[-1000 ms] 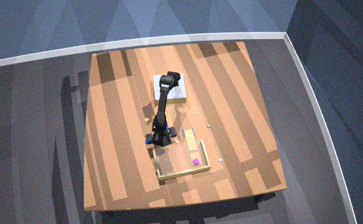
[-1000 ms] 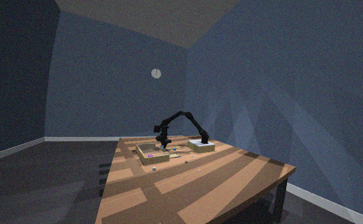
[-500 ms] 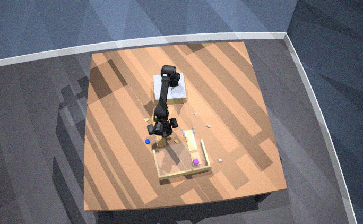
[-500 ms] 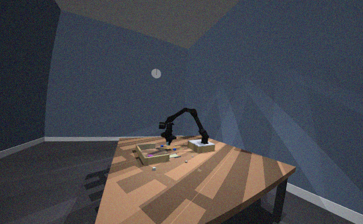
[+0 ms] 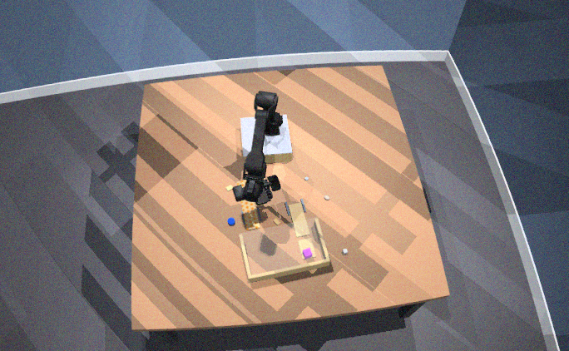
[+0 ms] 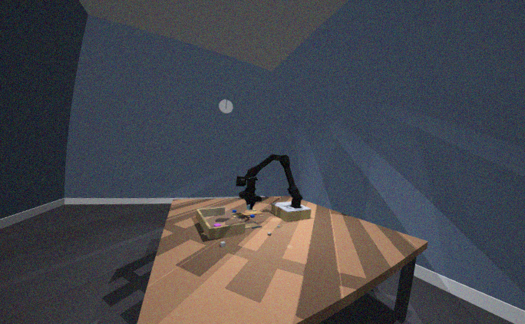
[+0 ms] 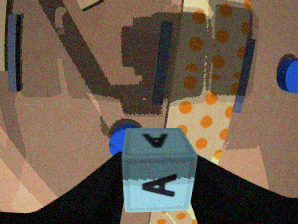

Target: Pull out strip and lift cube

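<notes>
The tan piece lies 9 cm ahead of my gripper tip, 7 cm to the left of it and 5 cm below it. Also, from my gripper tip: cyan labelled cube 1 cm above.
</notes>
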